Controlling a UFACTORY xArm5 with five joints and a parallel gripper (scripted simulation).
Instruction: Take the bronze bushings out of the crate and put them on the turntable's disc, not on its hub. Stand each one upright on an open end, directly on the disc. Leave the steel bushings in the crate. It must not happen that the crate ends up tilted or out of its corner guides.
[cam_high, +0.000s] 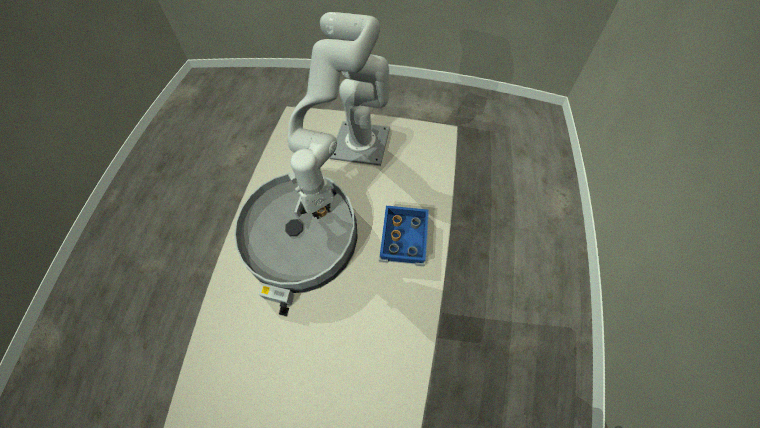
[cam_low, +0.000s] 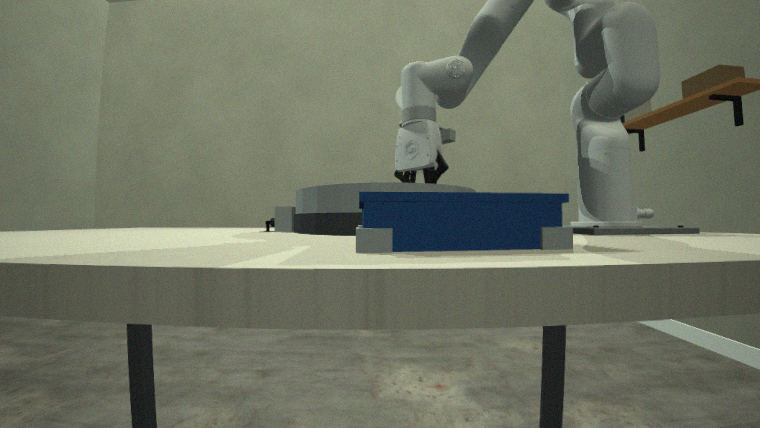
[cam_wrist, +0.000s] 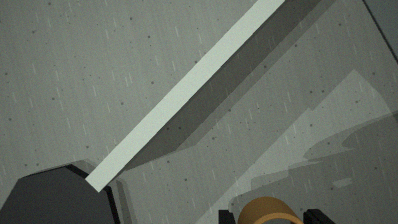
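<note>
Now: the blue crate 29 cm to the left of my hand and 6 cm below it. Also, from my hand: grey turntable disc (8 cm to the right, 8 cm ahead, 3 cm below).
</note>
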